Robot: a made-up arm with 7 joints. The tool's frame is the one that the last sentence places.
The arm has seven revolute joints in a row. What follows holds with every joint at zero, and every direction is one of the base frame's. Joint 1 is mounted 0.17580 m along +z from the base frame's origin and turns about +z. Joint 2 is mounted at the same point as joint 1 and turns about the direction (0, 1, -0.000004). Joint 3 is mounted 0.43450 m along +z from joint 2 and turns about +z. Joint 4 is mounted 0.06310 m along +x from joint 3 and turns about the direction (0, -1, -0.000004). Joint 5 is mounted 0.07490 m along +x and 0.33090 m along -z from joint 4 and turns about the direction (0, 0.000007, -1). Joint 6 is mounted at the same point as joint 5 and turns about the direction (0, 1, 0.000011). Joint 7 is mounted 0.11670 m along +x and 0.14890 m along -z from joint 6 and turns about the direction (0, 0.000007, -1). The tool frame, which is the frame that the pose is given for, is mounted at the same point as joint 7; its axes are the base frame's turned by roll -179.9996, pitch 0.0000 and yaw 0.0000 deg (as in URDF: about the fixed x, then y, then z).
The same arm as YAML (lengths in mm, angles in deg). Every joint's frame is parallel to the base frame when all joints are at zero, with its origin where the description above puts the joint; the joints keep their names.
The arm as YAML. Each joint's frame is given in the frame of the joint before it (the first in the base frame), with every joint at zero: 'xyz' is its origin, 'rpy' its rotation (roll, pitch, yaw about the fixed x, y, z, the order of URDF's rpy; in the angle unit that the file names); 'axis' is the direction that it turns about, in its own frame. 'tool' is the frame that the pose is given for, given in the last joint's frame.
units:
  length: mm
  angle: deg
joints:
  - name: joint 1
    type: revolute
    origin:
      xyz: [0.0, 0.0, 175.8]
      rpy: [0.0, 0.0, 0.0]
    axis: [0.0, 0.0, 1.0]
  - name: joint 2
    type: revolute
    origin:
      xyz: [0.0, 0.0, 0.0]
      rpy: [0.0, 0.0, 0.0]
    axis: [0.0, 1.0, 0.0]
  - name: joint 3
    type: revolute
    origin:
      xyz: [0.0, 0.0, 434.5]
      rpy: [0.0, 0.0, 0.0]
    axis: [0.0, 0.0, 1.0]
  - name: joint 4
    type: revolute
    origin:
      xyz: [63.1, 0.0, 0.0]
      rpy: [0.0, 0.0, 0.0]
    axis: [0.0, -1.0, 0.0]
  - name: joint 5
    type: revolute
    origin:
      xyz: [74.9, 0.0, -330.9]
      rpy: [0.0, 0.0, 0.0]
    axis: [0.0, 0.0, -1.0]
  - name: joint 6
    type: revolute
    origin:
      xyz: [0.0, 0.0, 0.0]
      rpy: [0.0, 0.0, 0.0]
    axis: [0.0, 1.0, 0.0]
  - name: joint 7
    type: revolute
    origin:
      xyz: [116.7, 0.0, -148.9]
      rpy: [0.0, 0.0, 0.0]
    axis: [0.0, 0.0, -1.0]
tool:
  origin:
    xyz: [0.0, 0.0, 0.0]
    rpy: [-180.0, 0.0, 0.0]

